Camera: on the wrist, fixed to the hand. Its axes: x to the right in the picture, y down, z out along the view.
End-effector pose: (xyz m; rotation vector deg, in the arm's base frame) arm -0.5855 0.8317 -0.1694 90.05 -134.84 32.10
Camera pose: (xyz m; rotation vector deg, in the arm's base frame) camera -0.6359 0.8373 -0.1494 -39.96 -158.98 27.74
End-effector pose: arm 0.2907 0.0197 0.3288 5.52 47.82 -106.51
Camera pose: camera 0.3120 0.0041 0.2811 33.96 45.57 -13.14
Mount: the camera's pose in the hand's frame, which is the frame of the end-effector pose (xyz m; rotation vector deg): 0.0230 0.0450 -0.0204 -18.48 14.21 90.35
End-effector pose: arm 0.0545 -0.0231 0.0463 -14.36 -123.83 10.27
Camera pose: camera 0.0636 0.0268 0.0661 -113.36 -72.90 35.20
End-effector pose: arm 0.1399 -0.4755 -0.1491 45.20 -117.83 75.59
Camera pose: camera 0.0946 -0.4453 -0.1518 76.90 137.21 -81.43
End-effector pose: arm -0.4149 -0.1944 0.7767 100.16 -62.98 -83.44
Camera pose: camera -0.4034 -0.2371 0.8086 22.40 -80.11 -18.97
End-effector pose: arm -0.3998 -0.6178 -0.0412 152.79 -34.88 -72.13
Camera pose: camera -0.3847 -0.6693 -0.0317 69.83 -96.59 -23.91
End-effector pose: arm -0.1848 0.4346 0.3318 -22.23 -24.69 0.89
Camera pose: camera -0.1525 0.4711 0.3074 -54.67 12.23 81.83
